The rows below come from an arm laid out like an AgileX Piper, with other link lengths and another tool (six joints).
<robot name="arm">
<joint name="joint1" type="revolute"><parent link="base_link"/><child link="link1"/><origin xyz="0.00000 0.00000 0.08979" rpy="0.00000 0.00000 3.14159"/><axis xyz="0 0 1"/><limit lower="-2.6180" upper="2.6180"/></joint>
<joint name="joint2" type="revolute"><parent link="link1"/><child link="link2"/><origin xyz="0.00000 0.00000 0.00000" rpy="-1.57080 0.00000 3.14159"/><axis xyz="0 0 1"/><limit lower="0.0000" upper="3.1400"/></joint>
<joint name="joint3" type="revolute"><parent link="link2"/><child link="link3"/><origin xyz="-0.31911 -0.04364 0.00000" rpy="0.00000 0.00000 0.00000"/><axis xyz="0 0 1"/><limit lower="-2.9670" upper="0.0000"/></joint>
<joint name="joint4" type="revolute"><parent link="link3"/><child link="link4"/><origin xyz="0.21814 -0.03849 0.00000" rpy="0.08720 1.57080 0.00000"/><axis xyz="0 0 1"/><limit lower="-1.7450" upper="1.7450"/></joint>
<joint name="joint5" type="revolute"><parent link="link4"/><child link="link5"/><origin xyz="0.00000 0.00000 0.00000" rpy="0.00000 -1.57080 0.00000"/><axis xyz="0 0 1"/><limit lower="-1.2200" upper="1.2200"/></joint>
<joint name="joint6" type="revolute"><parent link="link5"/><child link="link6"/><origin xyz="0.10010 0.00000 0.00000" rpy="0.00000 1.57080 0.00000"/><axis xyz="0 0 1"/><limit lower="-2.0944" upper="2.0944"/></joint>
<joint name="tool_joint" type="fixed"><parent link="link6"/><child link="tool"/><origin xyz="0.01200 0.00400 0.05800" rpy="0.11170 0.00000 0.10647"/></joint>
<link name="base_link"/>
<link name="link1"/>
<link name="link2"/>
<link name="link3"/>
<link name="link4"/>
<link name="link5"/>
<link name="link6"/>
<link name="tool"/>
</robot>
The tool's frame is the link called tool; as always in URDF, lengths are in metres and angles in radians.
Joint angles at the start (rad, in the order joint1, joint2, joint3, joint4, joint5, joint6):
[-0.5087, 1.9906, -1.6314, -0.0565, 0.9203, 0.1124]
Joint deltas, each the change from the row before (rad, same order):
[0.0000, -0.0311, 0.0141, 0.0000, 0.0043, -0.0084]
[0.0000, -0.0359, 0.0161, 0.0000, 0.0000, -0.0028]
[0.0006, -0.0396, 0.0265, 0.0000, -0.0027, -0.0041]
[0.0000, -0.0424, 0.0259, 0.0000, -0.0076, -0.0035]
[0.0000, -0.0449, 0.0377, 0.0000, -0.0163, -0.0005]
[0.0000, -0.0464, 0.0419, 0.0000, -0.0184, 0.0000]
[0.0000, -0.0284, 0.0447, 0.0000, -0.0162, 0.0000]
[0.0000, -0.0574, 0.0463, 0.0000, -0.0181, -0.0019]
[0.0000, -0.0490, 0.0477, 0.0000, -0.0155, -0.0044]
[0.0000, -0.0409, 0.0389, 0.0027, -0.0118, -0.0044]
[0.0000, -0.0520, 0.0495, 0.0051, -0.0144, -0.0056]
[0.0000, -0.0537, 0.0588, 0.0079, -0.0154, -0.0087]
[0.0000, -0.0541, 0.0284, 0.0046, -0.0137, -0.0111]
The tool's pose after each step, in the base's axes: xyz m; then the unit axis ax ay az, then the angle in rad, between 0 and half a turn. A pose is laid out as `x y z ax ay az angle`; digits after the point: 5 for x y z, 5 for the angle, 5 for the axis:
0.37111 -0.22849 0.18430 -0.41316 0.88313 -0.22222 2.90490
0.36544 -0.22534 0.19538 -0.41333 0.88098 -0.23030 2.89398
0.35804 -0.22093 0.20498 -0.41460 0.87866 -0.23677 2.88537
0.35068 -0.21680 0.21580 -0.41494 0.87579 -0.24659 2.87210
0.34212 -0.21194 0.22436 -0.41415 0.87348 -0.25598 2.85860
0.33278 -0.20663 0.23190 -0.41317 0.87122 -0.26508 2.84535
0.32484 -0.20210 0.23102 -0.41356 0.87108 -0.26492 2.84504
0.31311 -0.19546 0.24032 -0.41298 0.86770 -0.27666 2.82864
0.30174 -0.18906 0.24513 -0.41418 0.86490 -0.28356 2.81974
0.29229 -0.18337 0.24873 -0.41493 0.86285 -0.28865 2.81074
0.28016 -0.17587 0.25249 -0.41554 0.86058 -0.29450 2.79858
0.26670 -0.16729 0.25319 -0.41733 0.85877 -0.29725 2.78875
0.25687 -0.16121 0.26236 -0.41876 0.85252 -0.31281 2.76612

